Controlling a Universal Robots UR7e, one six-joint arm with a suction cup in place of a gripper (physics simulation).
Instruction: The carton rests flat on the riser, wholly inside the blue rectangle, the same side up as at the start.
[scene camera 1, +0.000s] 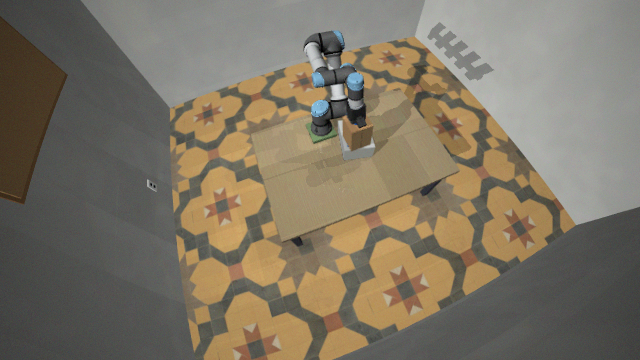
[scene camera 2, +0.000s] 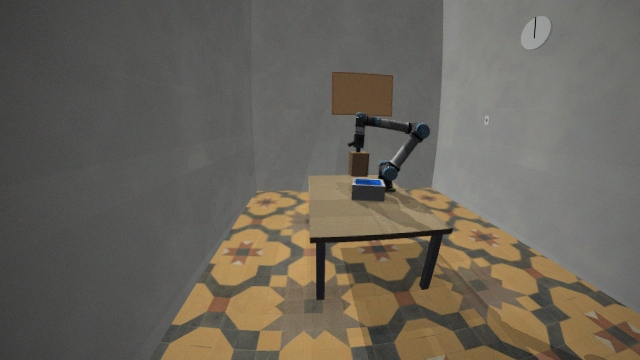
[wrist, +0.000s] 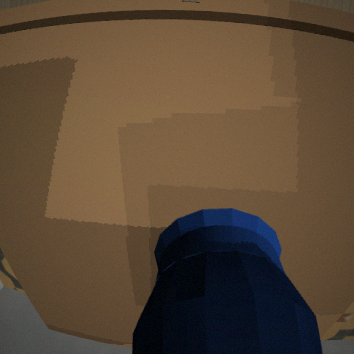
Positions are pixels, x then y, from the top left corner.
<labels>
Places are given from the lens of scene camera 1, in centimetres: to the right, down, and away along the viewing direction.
brown carton (scene camera 1: 356, 138): 20, -23, 125
</labels>
